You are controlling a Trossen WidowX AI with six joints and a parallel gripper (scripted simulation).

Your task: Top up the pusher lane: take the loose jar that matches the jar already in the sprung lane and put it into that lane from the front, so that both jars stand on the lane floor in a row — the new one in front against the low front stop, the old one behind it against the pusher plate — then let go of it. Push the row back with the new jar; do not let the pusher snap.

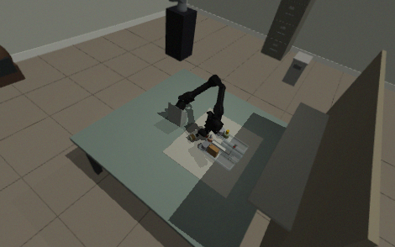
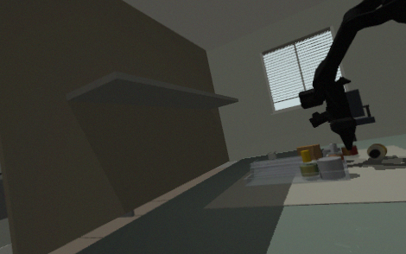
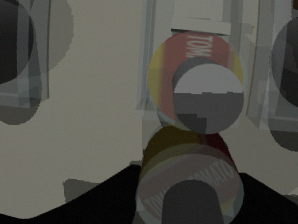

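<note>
Now: the cream mat 100 mm ahead of my gripper tip, 50 mm below it and 10 mm to the left of it. The rest, counted from my gripper tip: brown box (120 mm ahead, 90 mm to the right, 20 mm below); grey lane rack (190 mm ahead, 30 mm below, 10 mm to the left).
</note>
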